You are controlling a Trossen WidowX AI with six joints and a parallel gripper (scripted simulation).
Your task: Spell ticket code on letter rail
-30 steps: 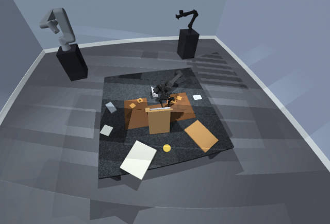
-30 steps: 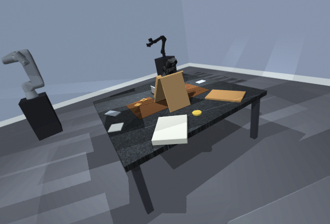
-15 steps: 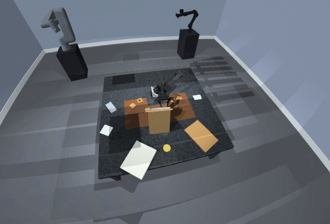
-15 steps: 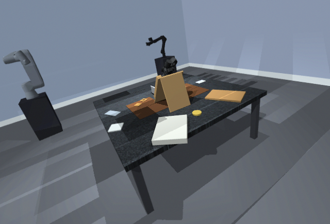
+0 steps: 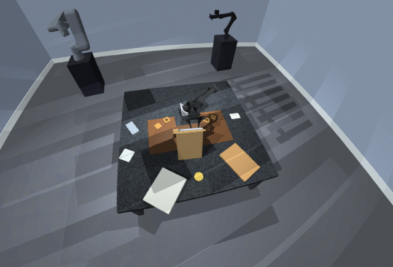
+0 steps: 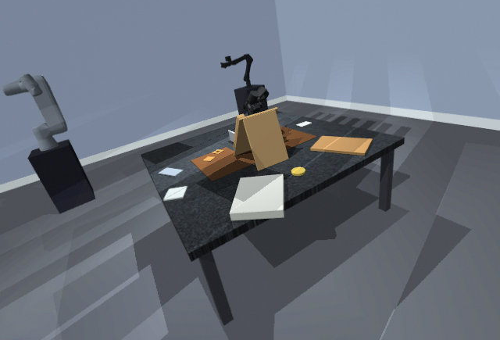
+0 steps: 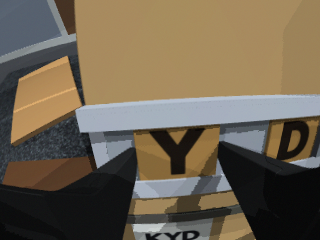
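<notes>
My gripper tip is now 90 mm above the white ticket, 60 mm past it and 20 mm to the right of it. The rest, counted from my gripper tip: white box 360 mm ahead, 350 mm to the right, 150 mm below; brown mat 160 mm below, 150 mm behind, 10 mm to the right; flat tan slab 330 mm ahead, 300 mm to the left, 160 mm below.
</notes>
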